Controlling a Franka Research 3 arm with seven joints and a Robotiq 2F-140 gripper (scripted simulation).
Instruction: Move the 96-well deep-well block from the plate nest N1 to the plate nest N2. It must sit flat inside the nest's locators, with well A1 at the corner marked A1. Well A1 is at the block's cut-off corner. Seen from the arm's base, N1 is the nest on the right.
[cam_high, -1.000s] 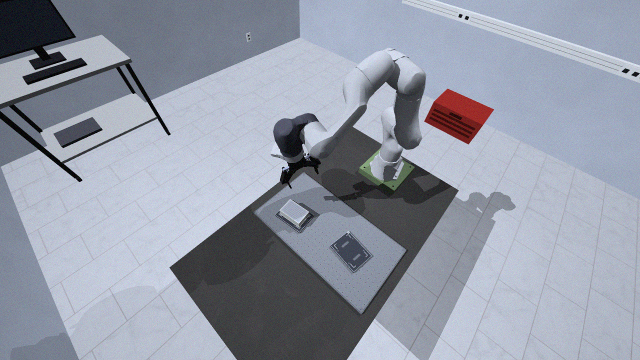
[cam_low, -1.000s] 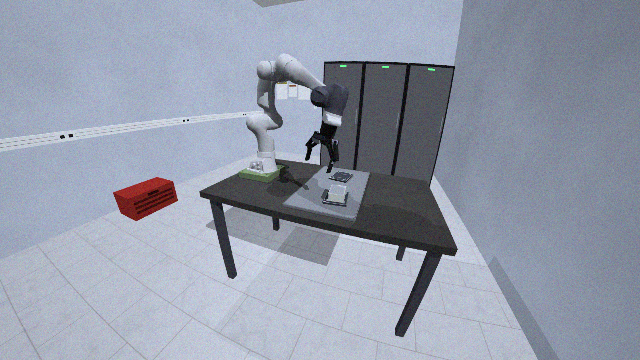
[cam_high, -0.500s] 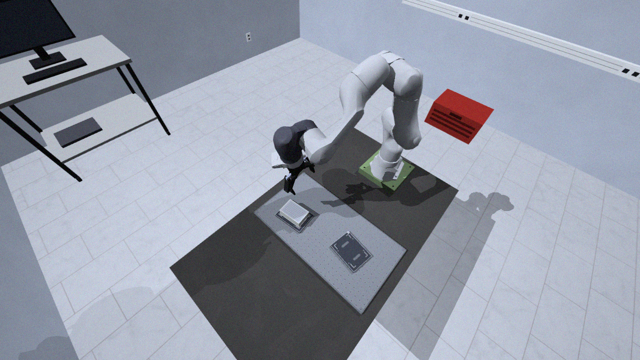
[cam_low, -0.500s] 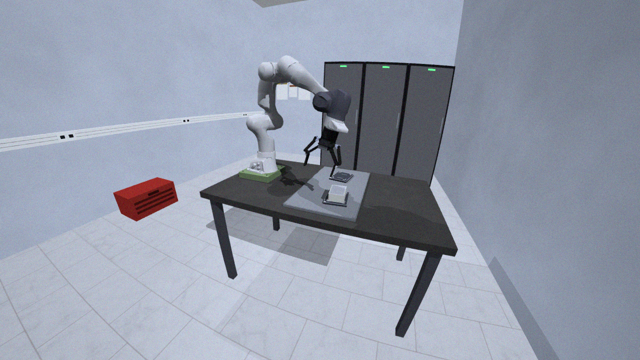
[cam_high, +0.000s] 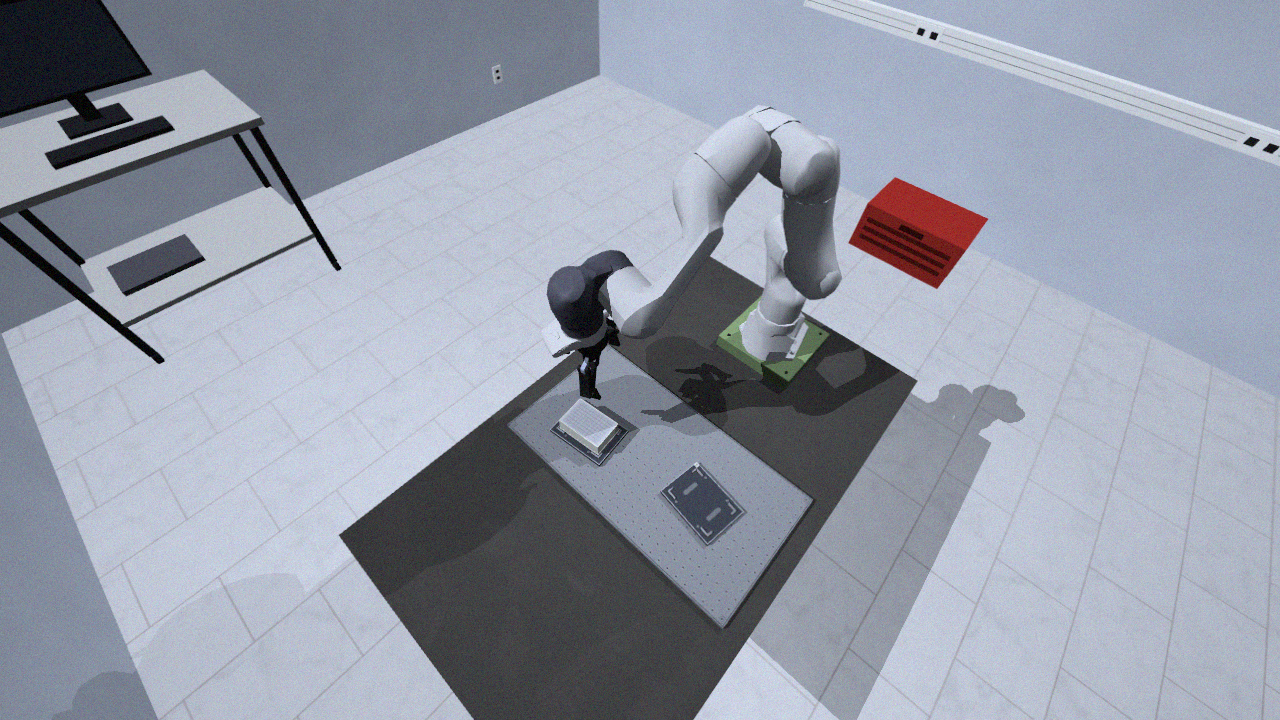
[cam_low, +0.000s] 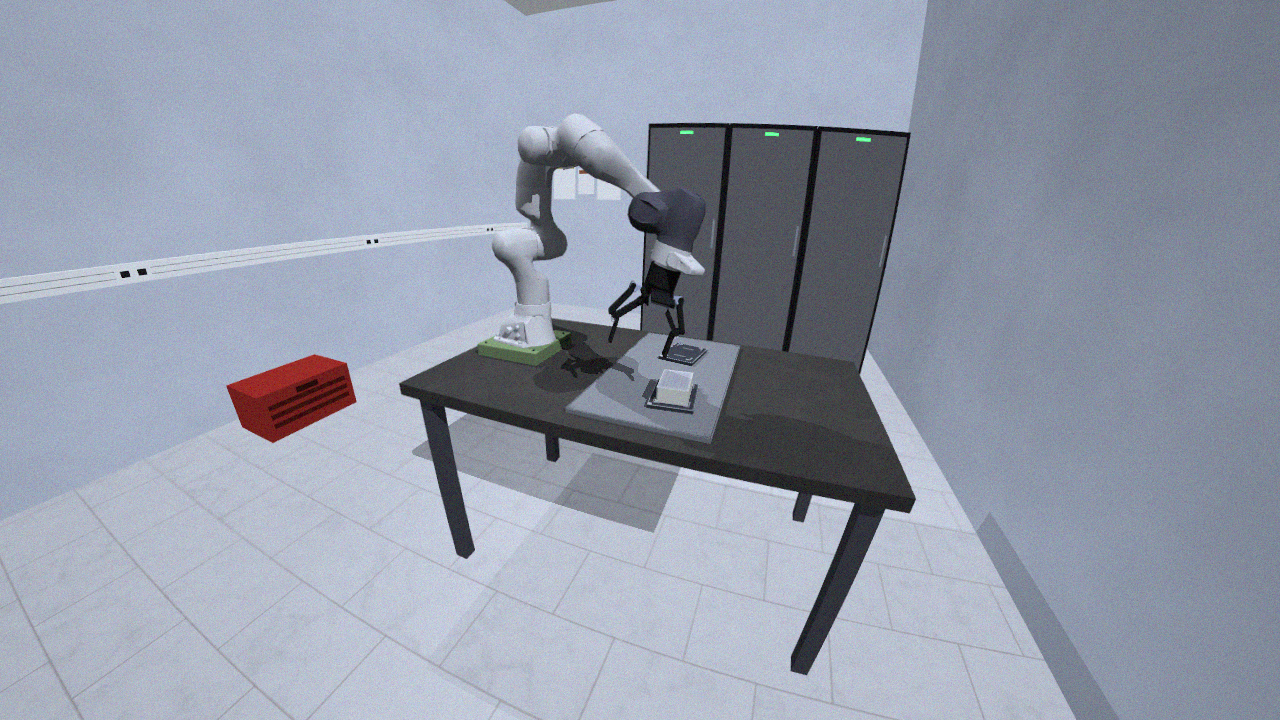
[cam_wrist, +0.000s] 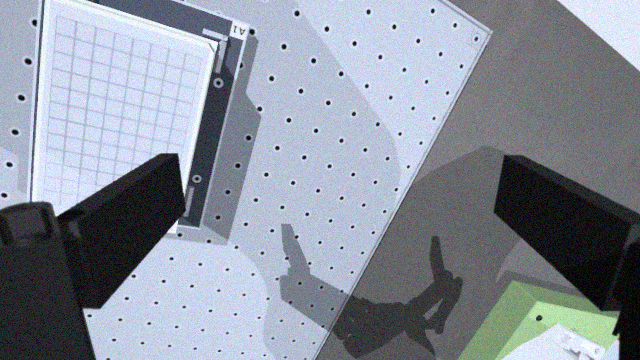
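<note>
Now: the white 96-well deep-well block 12 cm below my hand, 10 cm ahead of it and 4 cm to the left of it. The rest, counted from my hand: dark plate nest 37 cm to the left, 14 cm below, 5 cm ahead.
</note>
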